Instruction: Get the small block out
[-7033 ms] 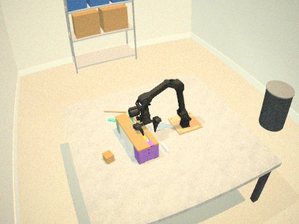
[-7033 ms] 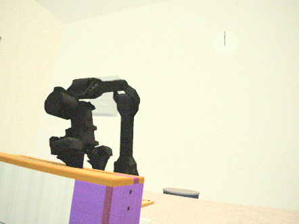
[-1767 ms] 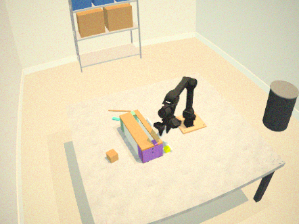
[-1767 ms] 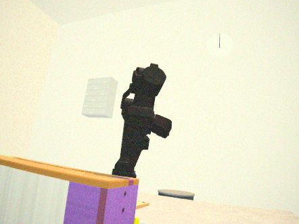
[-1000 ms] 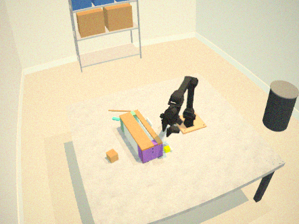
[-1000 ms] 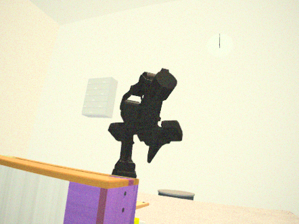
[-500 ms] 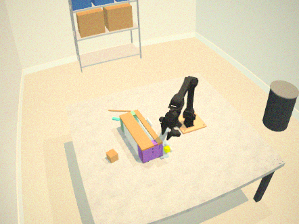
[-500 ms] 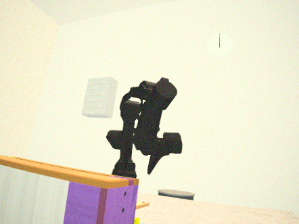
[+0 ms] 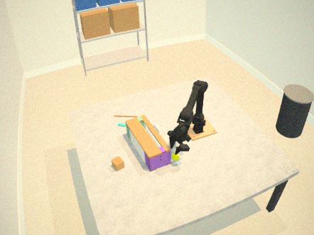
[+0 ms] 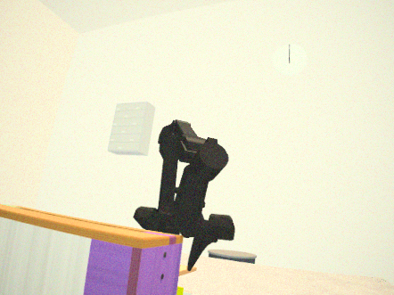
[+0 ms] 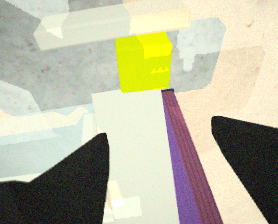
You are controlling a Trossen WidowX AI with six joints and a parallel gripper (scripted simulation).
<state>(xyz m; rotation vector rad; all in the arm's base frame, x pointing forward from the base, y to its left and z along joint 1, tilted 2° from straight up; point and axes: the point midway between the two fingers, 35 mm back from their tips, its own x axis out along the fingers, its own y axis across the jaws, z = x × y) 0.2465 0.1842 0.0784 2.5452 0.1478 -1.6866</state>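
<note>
Now: the yellow block 5 cm below my gripper tip and 2 cm behind it. Also, from my gripper tip: orange cube 35 cm ahead, 6 cm to the right, 4 cm below; then box 16 cm to the right, 8 cm ahead, 1 cm below; then teal piece 45 cm to the right, 23 cm ahead, 6 cm below.
</note>
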